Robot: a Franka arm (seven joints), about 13 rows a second.
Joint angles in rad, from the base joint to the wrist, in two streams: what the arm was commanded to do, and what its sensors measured. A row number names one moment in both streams.
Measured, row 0:
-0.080, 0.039, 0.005, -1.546, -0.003, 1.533, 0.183
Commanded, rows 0 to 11:
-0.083, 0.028, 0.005, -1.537, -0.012, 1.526, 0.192
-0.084, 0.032, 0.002, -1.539, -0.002, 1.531, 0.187
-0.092, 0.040, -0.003, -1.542, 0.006, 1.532, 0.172
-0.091, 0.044, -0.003, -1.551, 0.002, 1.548, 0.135
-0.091, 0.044, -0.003, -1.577, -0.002, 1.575, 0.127
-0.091, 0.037, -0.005, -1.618, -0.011, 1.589, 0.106
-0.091, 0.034, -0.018, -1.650, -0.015, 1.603, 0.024
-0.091, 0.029, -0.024, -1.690, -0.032, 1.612, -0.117
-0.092, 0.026, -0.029, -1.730, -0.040, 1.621, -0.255
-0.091, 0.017, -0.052, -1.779, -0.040, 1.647, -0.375
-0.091, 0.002, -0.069, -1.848, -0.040, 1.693, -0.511
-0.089, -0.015, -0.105, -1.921, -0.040, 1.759, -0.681
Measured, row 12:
-0.083, 0.051, -0.064, -1.769, -0.030, 1.660, -0.421
